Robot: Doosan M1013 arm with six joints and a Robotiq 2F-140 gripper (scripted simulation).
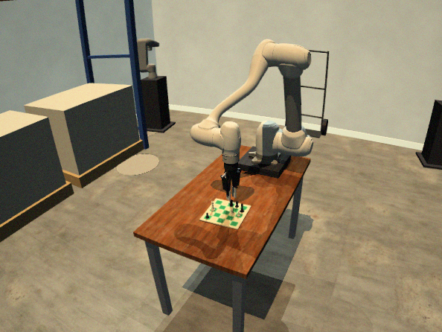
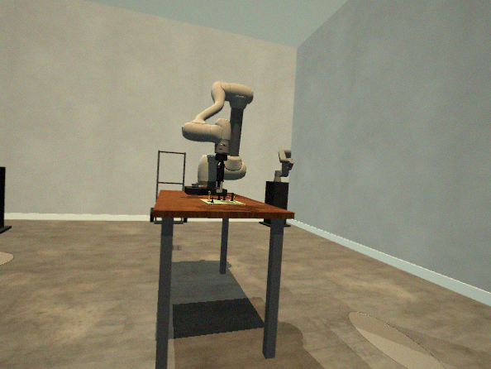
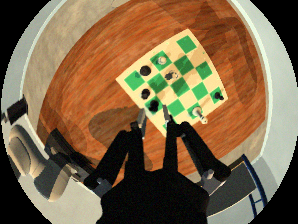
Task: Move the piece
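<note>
Now: the black piece 6 cm below my hand. The rest, counted from my hand: white piece: 9 cm to the right, 7 cm ahead, 5 cm below; chessboard: 8 cm below, 7 cm ahead, 1 cm to the right.
</note>
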